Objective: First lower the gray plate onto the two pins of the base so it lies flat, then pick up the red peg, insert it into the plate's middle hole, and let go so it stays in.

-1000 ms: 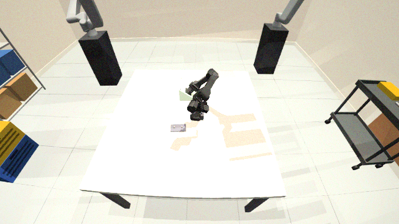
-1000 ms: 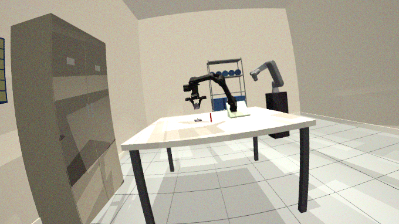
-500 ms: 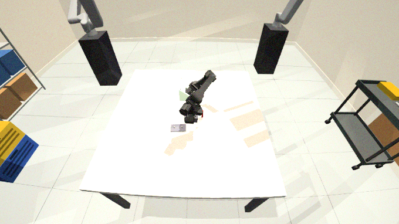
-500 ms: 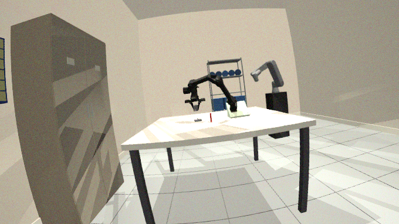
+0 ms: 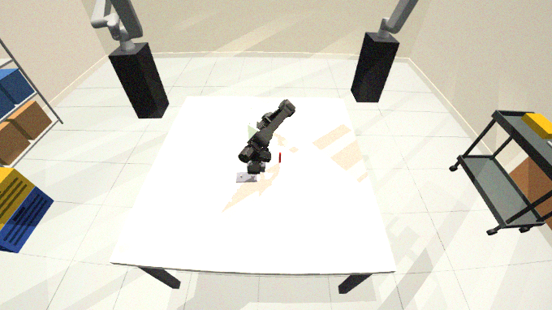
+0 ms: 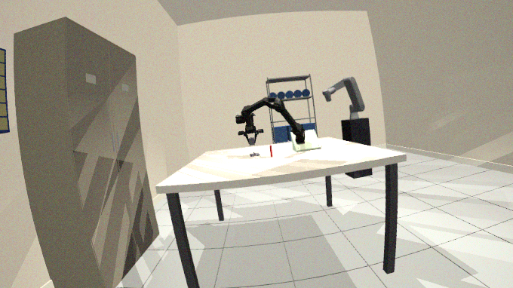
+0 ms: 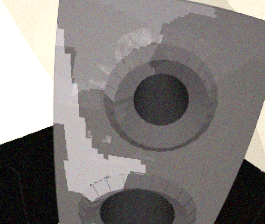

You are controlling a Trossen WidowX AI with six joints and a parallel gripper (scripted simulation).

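Right now my gripper tip is 9 cm above the dark base, 6 cm to the left of it and 1 cm past it. Also, from my gripper tip: red peg (13 cm to the left, 12 cm behind, 6 cm below); then gray plate (3 cm above).
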